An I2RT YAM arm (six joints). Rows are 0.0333 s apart.
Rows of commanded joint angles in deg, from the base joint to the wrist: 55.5, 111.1, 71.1, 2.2, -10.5, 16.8; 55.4, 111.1, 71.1, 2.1, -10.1, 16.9; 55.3, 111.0, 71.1, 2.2, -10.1, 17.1; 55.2, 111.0, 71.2, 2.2, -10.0, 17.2; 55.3, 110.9, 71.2, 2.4, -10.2, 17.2; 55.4, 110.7, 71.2, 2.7, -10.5, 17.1; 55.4, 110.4, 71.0, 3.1, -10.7, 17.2; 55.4, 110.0, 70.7, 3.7, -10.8, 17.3; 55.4, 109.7, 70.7, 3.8, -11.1, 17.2; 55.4, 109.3, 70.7, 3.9, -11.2, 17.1; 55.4, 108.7, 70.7, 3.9, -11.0, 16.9; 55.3, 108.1, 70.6, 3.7, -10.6, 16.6; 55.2, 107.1, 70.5, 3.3, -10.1, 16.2; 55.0, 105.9, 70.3, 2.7, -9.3, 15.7
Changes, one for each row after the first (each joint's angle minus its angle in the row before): -0.1, 0.0, 0.0, -0.1, 0.4, 0.1; -0.1, -0.1, 0.0, 0.1, 0.0, 0.2; -0.1, 0.0, 0.1, 0.0, 0.1, 0.1; 0.1, -0.1, 0.0, 0.2, -0.2, 0.0; 0.1, -0.2, 0.0, 0.3, -0.3, -0.1; 0.0, -0.3, -0.2, 0.4, -0.2, 0.1; 0.0, -0.4, -0.3, 0.6, -0.1, 0.1; 0.0, -0.3, 0.0, 0.1, -0.3, -0.1; 0.0, -0.4, 0.0, 0.1, -0.1, -0.1; 0.0, -0.6, 0.0, 0.0, 0.2, -0.2; -0.1, -0.6, -0.1, -0.2, 0.4, -0.3; -0.1, -1.0, -0.1, -0.4, 0.5, -0.4; -0.2, -1.2, -0.2, -0.6, 0.8, -0.5
